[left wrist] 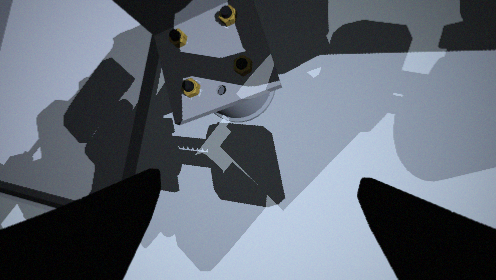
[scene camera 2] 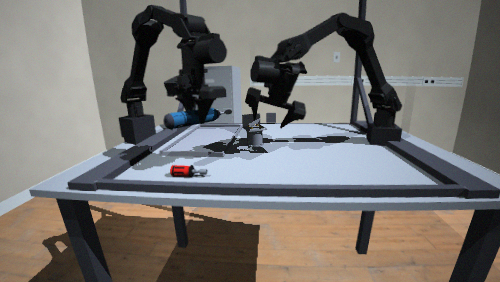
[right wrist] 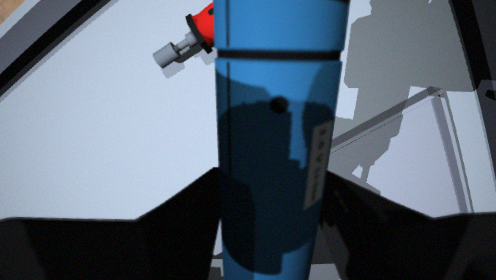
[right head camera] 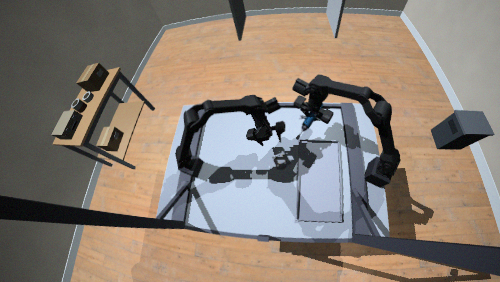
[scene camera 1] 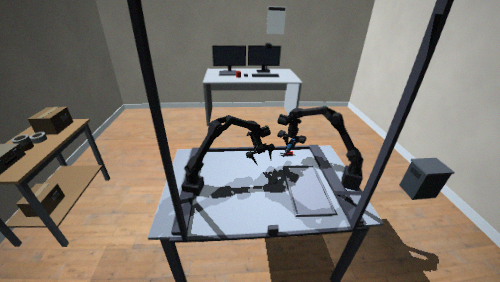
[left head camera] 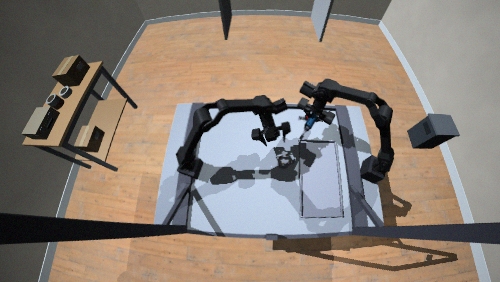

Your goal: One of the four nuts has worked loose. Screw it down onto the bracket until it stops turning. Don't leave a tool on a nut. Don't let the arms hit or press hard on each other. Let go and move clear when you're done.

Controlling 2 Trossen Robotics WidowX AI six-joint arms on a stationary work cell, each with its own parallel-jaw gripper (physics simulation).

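Places are measured from the left arm's base along level axes (x left, y back, z up), in metres.
Pixels of known places: left gripper, fingertip midpoint: point(left wrist: 261, 182) point(scene camera 2: 267, 123) point(right head camera: 271, 144) point(scene camera 1: 264, 163) point(left head camera: 275, 143); right gripper, fingertip midpoint: point(scene camera 2: 197, 122) point(right wrist: 266, 176) point(right head camera: 311, 118) point(scene camera 1: 290, 147) point(left head camera: 312, 119); left arm's base at its link origin: point(scene camera 2: 384, 125) point(right head camera: 188, 163) point(scene camera 1: 192, 180) point(left head camera: 188, 164); right arm's base at its link origin: point(scene camera 2: 136, 116) point(right head camera: 383, 169) point(scene camera 1: 354, 171) point(left head camera: 378, 166).
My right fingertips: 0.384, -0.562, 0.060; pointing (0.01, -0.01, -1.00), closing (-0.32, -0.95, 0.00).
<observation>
Ahead of a thing's pixels: the offset from my right fingertips to its top centre, as dx, dy, dz.
The bracket point(left wrist: 210, 42) point(scene camera 2: 256, 128) is a tilted pale plate on a round grey stand point(scene camera 2: 255, 140). Brass nuts point(left wrist: 190, 87) point(left wrist: 242, 65) point(left wrist: 178, 37) point(left wrist: 227, 16) sit on dark studs; which is loose I cannot tell. My left gripper point(left wrist: 261, 182) point(scene camera 2: 269, 122) is open and empty, above and beside the bracket. My right gripper point(right wrist: 266, 176) is shut on the blue power driver {-0.020, +0.007, +0.040} point(right wrist: 280, 75) point(scene camera 2: 180, 118) point(left head camera: 310, 122) and holds it above the table, its socket end toward the bracket in scene camera 2. The fingers' shadows darken part of the plate.
A red hand driver {+0.082, +0.015, -0.097} point(scene camera 2: 181, 171) point(right wrist: 204, 25) point(scene camera 1: 288, 153) with a grey socket lies on the table near the rail point(scene camera 2: 280, 190). A thin rectangular frame {-0.257, -0.112, -0.110} point(left head camera: 301, 185) point(right head camera: 298, 190) lies at the right of the head views. The two arms stand close above the bracket area.
</observation>
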